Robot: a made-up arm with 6 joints. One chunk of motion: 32 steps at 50 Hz.
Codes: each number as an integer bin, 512 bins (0 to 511) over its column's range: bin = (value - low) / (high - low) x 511, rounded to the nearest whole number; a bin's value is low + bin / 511 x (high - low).
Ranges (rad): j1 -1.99..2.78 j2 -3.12..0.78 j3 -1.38..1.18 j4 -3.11..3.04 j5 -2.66..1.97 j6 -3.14..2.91
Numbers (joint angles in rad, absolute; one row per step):
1: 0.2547 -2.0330 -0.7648 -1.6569 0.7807 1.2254
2: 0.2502 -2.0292 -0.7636 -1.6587 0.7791 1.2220
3: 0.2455 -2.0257 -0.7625 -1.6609 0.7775 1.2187
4: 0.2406 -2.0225 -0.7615 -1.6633 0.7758 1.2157
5: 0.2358 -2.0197 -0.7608 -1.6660 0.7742 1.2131
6: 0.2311 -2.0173 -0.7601 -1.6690 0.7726 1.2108
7: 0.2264 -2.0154 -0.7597 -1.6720 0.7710 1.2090
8: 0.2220 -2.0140 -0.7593 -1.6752 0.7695 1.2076
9: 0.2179 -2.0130 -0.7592 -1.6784 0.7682 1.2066
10: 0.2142 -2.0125 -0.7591 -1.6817 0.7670 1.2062
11: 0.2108 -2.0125 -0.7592 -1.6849 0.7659 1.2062
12: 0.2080 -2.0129 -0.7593 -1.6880 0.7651 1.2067
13: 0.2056 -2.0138 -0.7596 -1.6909 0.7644 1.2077
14: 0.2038 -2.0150 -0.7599 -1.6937 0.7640 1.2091
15: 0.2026 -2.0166 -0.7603 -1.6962 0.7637 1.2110
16: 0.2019 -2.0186 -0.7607 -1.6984 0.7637 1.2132
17: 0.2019 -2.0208 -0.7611 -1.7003 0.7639 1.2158
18: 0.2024 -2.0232 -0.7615 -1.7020 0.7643 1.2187
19: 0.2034 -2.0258 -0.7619 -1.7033 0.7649 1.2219
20: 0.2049 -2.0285 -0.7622 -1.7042 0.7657 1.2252
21: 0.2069 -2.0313 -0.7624 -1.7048 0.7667 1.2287
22: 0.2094 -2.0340 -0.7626 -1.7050 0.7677 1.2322
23: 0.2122 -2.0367 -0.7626 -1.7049 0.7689 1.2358
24: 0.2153 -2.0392 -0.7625 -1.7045 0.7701 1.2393
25: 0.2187 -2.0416 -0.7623 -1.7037 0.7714 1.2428
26: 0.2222 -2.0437 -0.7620 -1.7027 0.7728 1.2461
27: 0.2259 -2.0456 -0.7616 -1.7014 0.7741 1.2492
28: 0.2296 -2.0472 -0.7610 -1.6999 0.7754 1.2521
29: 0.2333 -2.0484 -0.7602 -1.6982 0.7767 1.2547
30: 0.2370 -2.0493 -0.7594 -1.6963 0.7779 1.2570
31: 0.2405 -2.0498 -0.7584 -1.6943 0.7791 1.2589
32: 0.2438 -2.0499 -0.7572 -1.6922 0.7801 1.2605
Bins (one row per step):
1: 240 142 123 121 380 369
2: 240 143 123 121 380 368
3: 239 143 123 120 379 368
4: 239 144 123 120 379 368
5: 238 144 124 120 379 368
6: 238 144 124 120 379 367
7: 237 145 124 119 379 367
8: 237 145 124 119 379 367
9: 237 145 124 119 378 367
10: 236 145 124 119 378 367
11: 236 145 124 118 378 367
12: 235 145 124 118 378 367
13: 235 145 124 118 378 367
14: 235 145 124 118 378 367
15: 235 145 124 117 378 367
16: 235 144 124 117 378 368
17: 235 144 124 117 378 368
18: 235 144 123 117 378 368
19: 235 143 123 117 378 368
20: 235 143 123 117 378 369
21: 235 143 123 117 378 369
22: 236 142 123 117 378 369
23: 236 142 123 117 378 370
24: 236 142 123 117 379 370
25: 237 141 123 117 379 370
26: 237 141 123 117 379 370
27: 237 141 123 117 379 371
28: 238 141 124 117 379 371
29: 238 140 124 117 379 371
30: 239 140 124 117 379 371
31: 239 140 124 118 380 372
32: 239 140 124 118 380 372

